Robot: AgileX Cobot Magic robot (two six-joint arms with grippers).
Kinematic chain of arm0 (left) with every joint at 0, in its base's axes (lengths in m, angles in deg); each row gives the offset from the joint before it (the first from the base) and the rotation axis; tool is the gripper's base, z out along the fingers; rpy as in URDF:
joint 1: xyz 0 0 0.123 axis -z
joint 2: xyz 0 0 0 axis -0.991 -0.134 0
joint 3: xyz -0.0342 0.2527 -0.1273 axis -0.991 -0.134 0
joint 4: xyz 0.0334 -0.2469 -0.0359 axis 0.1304 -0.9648 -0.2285
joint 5: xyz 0 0 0 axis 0.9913 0.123 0.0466
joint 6: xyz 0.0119 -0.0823 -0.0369 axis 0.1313 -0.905 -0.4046
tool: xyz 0 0 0 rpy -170.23 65.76 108.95
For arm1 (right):
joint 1: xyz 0 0 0.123 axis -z
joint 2: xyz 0 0 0 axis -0.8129 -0.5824 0
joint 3: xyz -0.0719 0.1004 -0.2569 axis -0.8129 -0.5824 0
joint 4: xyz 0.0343 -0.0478 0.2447 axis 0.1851 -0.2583 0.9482
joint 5: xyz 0 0 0 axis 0.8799 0.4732 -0.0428
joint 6: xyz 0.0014 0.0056 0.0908 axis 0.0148 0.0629 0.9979
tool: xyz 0 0 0 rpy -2.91 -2.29 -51.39
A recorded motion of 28 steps. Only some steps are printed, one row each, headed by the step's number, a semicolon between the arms.
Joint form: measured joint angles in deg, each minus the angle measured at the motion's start. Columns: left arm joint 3, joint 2, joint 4, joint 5, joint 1, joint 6; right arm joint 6, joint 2, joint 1, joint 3, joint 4, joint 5.
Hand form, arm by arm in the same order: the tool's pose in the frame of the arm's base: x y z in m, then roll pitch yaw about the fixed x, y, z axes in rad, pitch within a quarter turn. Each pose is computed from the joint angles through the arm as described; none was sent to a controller.
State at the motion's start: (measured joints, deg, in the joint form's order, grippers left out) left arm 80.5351 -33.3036 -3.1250 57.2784 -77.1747 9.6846; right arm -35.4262 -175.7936 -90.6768 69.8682 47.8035 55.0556
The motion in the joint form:
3: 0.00 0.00 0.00 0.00 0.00 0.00; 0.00 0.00 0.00 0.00 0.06 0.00
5: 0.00 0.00 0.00 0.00 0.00 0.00; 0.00 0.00 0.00 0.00 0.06 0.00
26: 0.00 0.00 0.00 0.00 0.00 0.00; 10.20 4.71 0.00 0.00 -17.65 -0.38
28: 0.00 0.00 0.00 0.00 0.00 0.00; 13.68 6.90 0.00 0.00 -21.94 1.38
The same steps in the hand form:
3: -0.0121 0.0005 0.2643 3.0894 0.9778 2.9818; 0.2737 0.2417 0.1898 2.6960 0.4270 -2.6828
5: -0.0121 0.0005 0.2643 3.0894 0.9778 2.9818; 0.2737 0.2417 0.1898 2.6960 0.4270 -2.6828
26: -0.0121 0.0005 0.2643 3.0894 0.9778 2.9818; 0.2735 0.2248 0.2126 2.8931 0.4862 -2.5846
28: -0.0121 0.0005 0.2643 3.0894 0.9778 2.9818; 0.2697 0.2185 0.2237 2.9295 0.4860 -2.5747

